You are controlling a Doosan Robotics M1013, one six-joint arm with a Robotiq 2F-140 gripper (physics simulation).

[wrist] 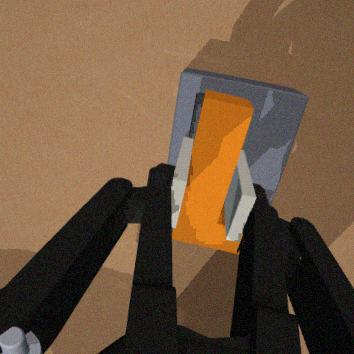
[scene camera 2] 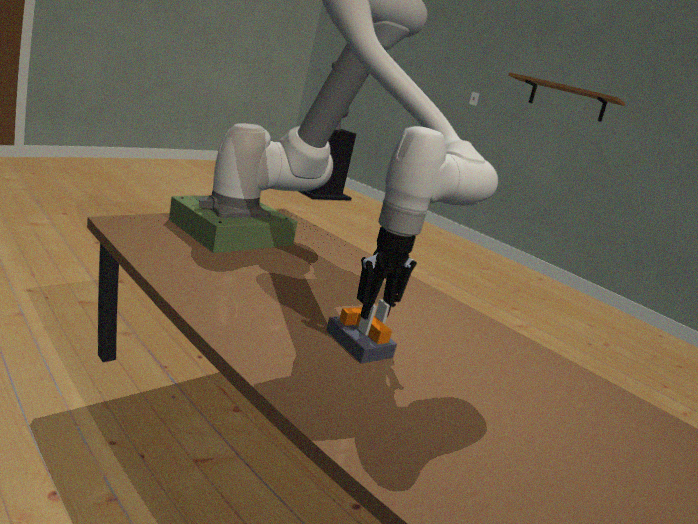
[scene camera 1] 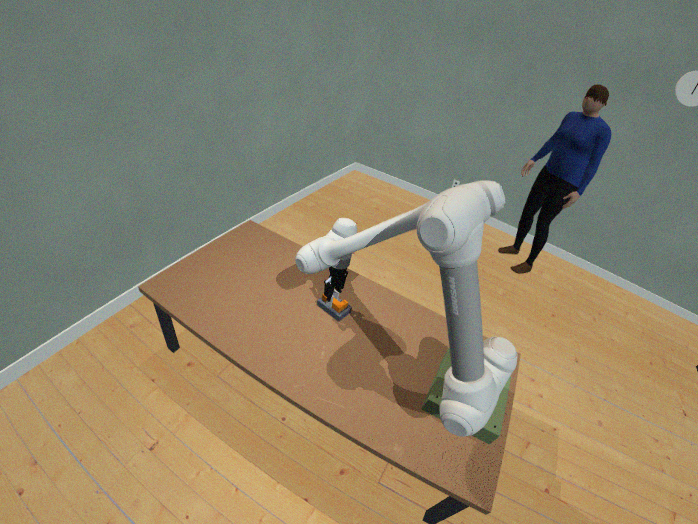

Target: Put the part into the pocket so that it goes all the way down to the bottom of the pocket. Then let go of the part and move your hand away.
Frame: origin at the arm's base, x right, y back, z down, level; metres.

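Seen in the pictures: gripper, fingertip midpoint: [wrist: 208, 161] [scene camera 2: 370, 330] [scene camera 1: 331, 303]; arm's base, link origin: [scene camera 2: 233, 209].
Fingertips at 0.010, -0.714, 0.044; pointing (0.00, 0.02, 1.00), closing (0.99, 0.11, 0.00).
Offsets run from my fingertips to a thing's middle, as dx, dy, dz. Level surfaces: height alone.
The orange L-shaped part @[+0.015, +0.005, -0.013] [scene camera 1: 339, 305] [scene camera 2: 380, 331] [wrist: 220, 130] lies over the pocket of the grey-blue block @[+0.013, +0.010, +0.019] [scene camera 1: 328, 309] [scene camera 2: 377, 353] [wrist: 284, 110]. It stands up above the block's rim and looks slightly turned against it. In the wrist view a dark strip of the pocket shows left of the part's long arm. My gripper [scene camera 1: 333, 297] [scene camera 2: 373, 318] [wrist: 208, 161] is shut on the part, with one light grey pad on each side of its long arm. The right pad and finger hide some of the short arm. The pocket's bottom under the part is hidden.
The block rests on the brown table @[dz +0.038] [scene camera 1: 236, 304] [scene camera 2: 507, 394]. The arm's green base [scene camera 1: 489, 433] [scene camera 2: 248, 236] stands at one end of the table. A person [scene camera 1: 577, 146] stands on the floor beyond the table. A wall shelf [scene camera 2: 566, 87] hangs at the right.
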